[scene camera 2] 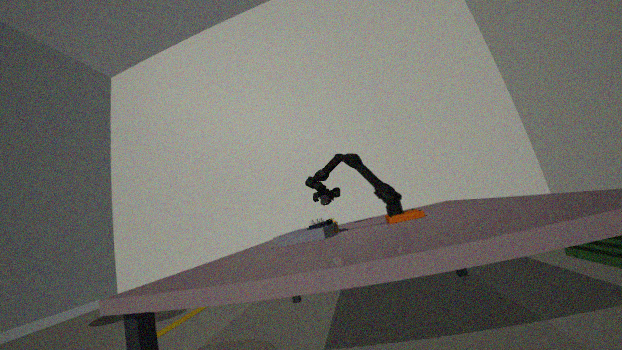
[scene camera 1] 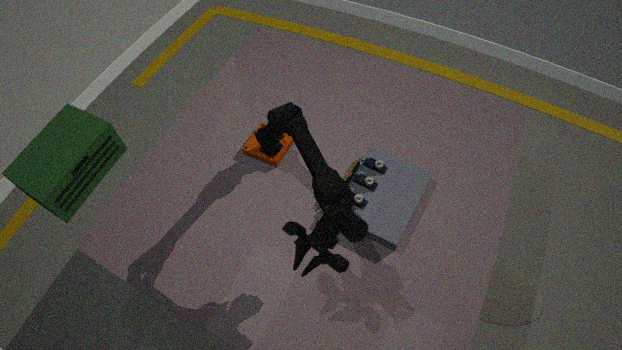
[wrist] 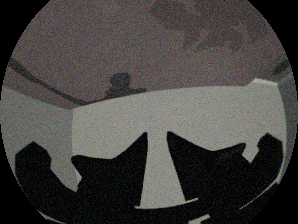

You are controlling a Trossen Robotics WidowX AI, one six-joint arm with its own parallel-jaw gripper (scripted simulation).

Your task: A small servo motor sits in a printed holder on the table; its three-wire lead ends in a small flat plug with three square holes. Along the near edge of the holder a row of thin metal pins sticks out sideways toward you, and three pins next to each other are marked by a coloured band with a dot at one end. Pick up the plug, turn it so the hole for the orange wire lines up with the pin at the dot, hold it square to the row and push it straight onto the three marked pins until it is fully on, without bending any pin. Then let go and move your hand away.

Observation:
The pictures show: the gripper and a grey-blue holder.
The gripper also shows in the wrist view.

